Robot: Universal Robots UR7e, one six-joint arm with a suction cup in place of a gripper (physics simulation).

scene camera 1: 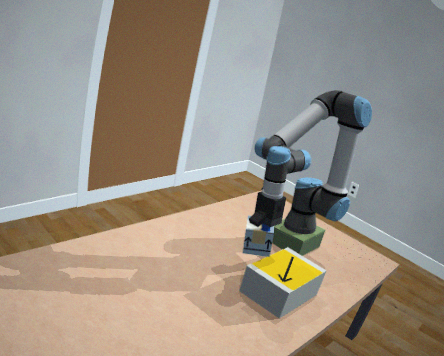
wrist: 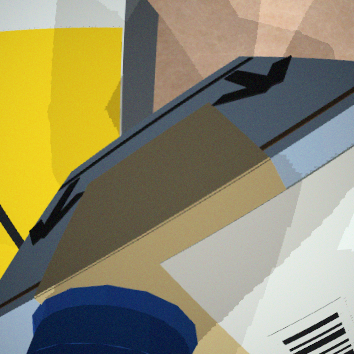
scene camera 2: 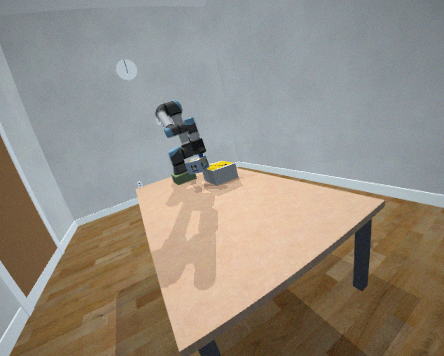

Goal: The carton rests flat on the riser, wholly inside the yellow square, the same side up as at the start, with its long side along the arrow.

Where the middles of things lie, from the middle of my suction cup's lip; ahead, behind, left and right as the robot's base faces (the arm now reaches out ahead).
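Carton (scene camera 1: 256, 242): 7 cm below my suction cup, 3 cm behind, 4 cm to the right of it.
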